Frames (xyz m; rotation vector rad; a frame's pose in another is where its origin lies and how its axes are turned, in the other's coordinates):
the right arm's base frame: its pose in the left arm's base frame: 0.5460 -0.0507 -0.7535 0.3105 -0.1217 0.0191
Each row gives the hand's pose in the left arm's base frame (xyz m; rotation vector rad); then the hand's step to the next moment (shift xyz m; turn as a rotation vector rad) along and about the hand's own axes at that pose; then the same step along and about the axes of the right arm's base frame.
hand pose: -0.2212 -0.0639 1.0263 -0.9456 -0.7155 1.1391
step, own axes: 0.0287 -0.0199 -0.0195 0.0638 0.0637 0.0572
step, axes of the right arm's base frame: 0.0342 0.0207 -0.0011 -0.0616 0.0724 -0.0486
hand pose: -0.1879 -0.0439 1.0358 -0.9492 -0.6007 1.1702
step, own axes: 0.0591 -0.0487 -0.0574 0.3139 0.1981 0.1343
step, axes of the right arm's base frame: 0.0894 0.0320 -0.0120 -0.1248 0.3050 -0.2173
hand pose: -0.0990 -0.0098 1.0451 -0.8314 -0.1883 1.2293
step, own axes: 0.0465 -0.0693 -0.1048 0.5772 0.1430 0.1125
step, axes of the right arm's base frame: 0.1204 -0.0300 -0.0505 0.0155 0.4893 -0.3558
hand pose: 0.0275 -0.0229 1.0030 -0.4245 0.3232 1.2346
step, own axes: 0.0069 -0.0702 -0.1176 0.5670 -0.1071 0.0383
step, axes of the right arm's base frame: 0.0556 -0.0980 -0.0782 0.2453 0.3666 -0.3740
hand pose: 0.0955 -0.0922 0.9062 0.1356 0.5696 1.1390
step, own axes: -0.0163 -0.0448 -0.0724 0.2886 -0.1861 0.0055
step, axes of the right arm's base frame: -0.0127 -0.0664 -0.0542 0.2173 0.1079 -0.2431
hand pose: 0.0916 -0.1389 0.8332 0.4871 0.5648 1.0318
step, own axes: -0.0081 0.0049 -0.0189 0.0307 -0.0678 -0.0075
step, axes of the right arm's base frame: -0.0196 -0.0051 -0.0060 0.0448 -0.0193 -0.0567
